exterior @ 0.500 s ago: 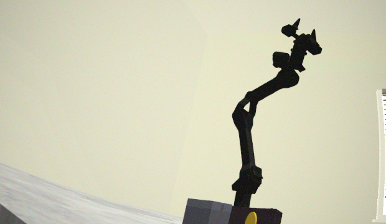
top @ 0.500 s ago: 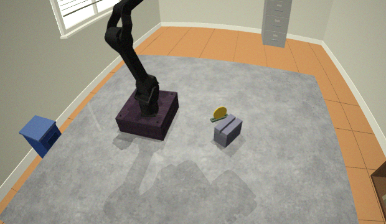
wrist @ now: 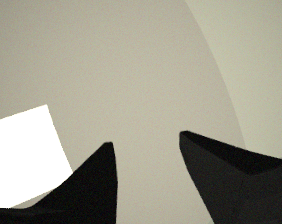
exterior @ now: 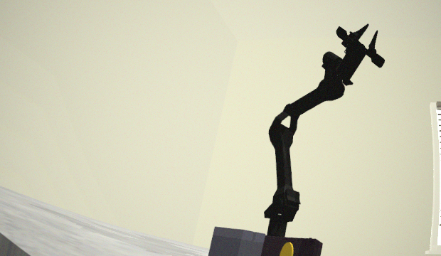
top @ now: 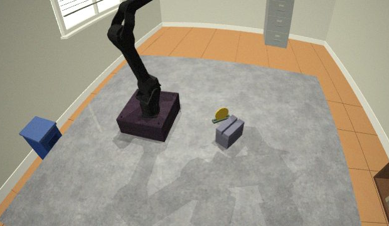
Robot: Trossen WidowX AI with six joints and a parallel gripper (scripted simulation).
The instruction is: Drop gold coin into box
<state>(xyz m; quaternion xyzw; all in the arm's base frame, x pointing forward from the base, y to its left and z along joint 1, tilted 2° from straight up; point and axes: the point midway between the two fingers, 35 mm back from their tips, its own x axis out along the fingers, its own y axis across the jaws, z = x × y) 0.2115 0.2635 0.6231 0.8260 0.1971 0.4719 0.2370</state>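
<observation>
My gripper tip is 710 mm above the gold coin, 210 mm to the left of it and 70 mm short of it.
</observation>
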